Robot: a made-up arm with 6 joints. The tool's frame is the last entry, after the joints. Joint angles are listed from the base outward.
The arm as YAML. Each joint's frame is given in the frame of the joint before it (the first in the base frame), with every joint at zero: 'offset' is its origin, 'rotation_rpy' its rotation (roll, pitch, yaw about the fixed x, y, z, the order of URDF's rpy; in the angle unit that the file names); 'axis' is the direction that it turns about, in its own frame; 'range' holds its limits. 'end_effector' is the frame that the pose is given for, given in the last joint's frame.
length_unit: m
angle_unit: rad
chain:
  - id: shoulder
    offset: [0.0, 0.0, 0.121]
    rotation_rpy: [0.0, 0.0, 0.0]
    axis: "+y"
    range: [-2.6, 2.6]
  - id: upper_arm
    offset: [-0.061, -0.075, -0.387]
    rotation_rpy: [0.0, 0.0, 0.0]
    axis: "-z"
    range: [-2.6, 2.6]
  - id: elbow
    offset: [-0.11, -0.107, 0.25]
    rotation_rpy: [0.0, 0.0, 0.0]
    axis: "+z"
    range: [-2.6, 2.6]
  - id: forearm
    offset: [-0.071, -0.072, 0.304]
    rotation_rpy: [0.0, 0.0, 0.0]
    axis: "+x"
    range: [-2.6, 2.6]
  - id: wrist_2
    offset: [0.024, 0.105, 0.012]
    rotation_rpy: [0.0, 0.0, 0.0]
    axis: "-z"
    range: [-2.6, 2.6]
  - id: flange
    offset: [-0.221, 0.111, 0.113]
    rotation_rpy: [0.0, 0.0, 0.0]
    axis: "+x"
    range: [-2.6, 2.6]
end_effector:
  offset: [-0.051, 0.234, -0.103]
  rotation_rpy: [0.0, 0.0, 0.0]
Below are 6 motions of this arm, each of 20 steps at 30 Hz.
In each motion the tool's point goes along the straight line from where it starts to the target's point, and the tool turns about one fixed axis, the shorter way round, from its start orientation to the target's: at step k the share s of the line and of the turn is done. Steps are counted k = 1, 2, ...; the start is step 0. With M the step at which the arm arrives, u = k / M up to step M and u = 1 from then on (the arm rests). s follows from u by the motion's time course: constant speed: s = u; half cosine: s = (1 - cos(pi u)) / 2; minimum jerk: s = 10 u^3 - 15 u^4 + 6 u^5.
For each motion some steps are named. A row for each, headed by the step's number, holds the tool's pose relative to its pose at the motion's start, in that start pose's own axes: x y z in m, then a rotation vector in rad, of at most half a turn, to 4 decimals.
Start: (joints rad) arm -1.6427 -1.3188 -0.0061 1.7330 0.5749 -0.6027
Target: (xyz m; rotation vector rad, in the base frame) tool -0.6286 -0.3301 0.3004 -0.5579 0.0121 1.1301
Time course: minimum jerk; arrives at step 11
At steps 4, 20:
4: 0.0155 -0.0157 0.0451 -0.0164 0.0984 0.0675
20: 0.0603 -0.0612 0.1755 -0.0639 0.3831 0.2629

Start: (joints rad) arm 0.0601 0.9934 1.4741 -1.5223 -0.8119 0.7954
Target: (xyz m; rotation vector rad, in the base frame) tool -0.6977 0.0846 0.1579 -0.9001 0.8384 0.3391
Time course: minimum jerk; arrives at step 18
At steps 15, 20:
15: 0.1057 0.0898 0.1570 0.1595 0.3166 -0.2801
20: 0.1096 0.0931 0.1627 0.1654 0.3282 -0.2905

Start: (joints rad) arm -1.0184 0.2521 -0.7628 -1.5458 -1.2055 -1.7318
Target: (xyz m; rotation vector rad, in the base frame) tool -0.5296 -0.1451 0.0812 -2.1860 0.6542 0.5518
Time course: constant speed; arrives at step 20
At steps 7, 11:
7: -0.0278 -0.0199 -0.0332 0.0091 -0.0695 0.0745
11: -0.0437 -0.0313 -0.0522 0.0142 -0.1092 0.1170

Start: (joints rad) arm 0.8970 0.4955 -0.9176 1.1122 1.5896 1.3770
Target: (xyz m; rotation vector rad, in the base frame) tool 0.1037 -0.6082 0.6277 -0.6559 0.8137 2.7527
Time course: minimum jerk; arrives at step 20
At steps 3, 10, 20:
3: 0.0058 -0.0018 -0.0073 -0.0171 0.0021 -0.0076
10: 0.1084 -0.0342 -0.1366 -0.3211 0.0388 -0.1430
20: 0.2168 -0.0683 -0.2732 -0.6422 0.0777 -0.2861

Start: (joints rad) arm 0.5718 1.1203 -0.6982 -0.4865 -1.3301 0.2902
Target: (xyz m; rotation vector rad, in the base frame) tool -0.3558 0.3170 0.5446 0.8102 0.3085 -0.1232
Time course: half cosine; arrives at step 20
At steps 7, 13, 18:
7: -0.0425 -0.0876 -0.0445 0.1490 -0.1020 0.2223
13: -0.1131 -0.2331 -0.1185 0.3968 -0.2716 0.5920
18: -0.1517 -0.3129 -0.1590 0.5324 -0.3645 0.7944

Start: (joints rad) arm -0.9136 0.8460 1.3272 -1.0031 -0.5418 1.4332
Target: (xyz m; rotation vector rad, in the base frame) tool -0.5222 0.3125 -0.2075 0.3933 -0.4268 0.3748
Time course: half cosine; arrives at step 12
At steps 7, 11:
7: 0.1695 0.0992 0.0459 0.1831 -0.1787 -0.2299
11: 0.2648 0.1550 0.0717 0.2859 -0.2791 -0.3590

